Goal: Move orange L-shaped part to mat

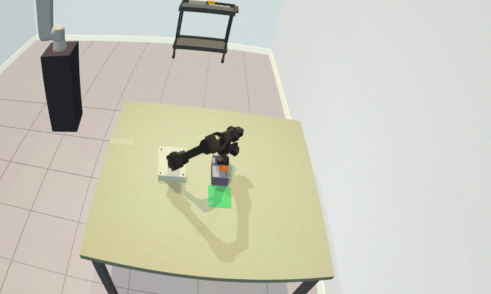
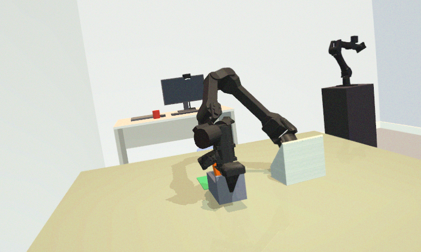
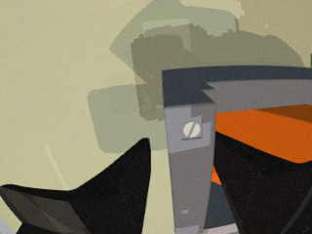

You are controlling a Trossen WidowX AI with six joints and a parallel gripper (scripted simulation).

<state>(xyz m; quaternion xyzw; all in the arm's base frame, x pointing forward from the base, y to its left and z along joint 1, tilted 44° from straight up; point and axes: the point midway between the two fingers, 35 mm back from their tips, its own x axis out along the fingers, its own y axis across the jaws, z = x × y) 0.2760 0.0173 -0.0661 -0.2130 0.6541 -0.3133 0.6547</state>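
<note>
Right now the orange L-shaped part is 50 mm to the right of my gripper tip, 10 mm behind it and 10 mm above it. From my gripper tip the other things lie so: green mat: 220 mm to the right, 50 mm below, 30 mm behind.
</note>
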